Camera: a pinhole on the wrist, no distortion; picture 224 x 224 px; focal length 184.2 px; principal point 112.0 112.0 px. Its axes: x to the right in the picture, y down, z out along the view. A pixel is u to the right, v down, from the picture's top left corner.
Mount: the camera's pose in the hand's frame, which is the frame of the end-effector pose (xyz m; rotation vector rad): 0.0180 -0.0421 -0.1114 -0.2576 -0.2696 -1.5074
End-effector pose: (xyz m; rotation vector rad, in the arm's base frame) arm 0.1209 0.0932 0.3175 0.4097 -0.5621 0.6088
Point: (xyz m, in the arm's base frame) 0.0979 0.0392 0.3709
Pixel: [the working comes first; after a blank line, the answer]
In the camera's frame: 0.0366 -0.0229 0.1875

147.9 89.5
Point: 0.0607 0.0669 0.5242
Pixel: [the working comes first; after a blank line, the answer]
In the camera's frame: 0.0095 0.0590 0.3224

117.4 145.7
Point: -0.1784 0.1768 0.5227
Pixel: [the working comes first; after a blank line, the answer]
In the camera's frame: -0.2055 -0.0474 0.4306

24.1 91.7
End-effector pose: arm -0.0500 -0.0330 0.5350 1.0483 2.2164 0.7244
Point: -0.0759 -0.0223 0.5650
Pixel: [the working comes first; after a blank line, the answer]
In the camera's frame: -0.0274 -0.0011 0.0894

55.6 109.7
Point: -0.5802 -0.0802 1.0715
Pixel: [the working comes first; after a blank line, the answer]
In the camera's frame: -0.3170 0.0856 -0.5608

behind the camera
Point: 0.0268 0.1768 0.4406
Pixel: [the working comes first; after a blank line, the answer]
In the camera's frame: -0.0252 0.1423 0.3018

96.7 198.8
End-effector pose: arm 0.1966 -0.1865 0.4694 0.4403 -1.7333 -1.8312
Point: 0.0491 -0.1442 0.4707
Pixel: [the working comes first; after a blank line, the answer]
In the camera's frame: 0.0645 0.0724 0.2247

164.8 171.3
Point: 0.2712 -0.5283 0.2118
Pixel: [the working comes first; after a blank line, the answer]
In the camera's frame: 0.1159 0.0840 -0.2863

behind the camera
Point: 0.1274 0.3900 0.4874
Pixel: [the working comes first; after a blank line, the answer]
In the camera's frame: 0.1412 -0.3087 0.5998

155.4 17.2
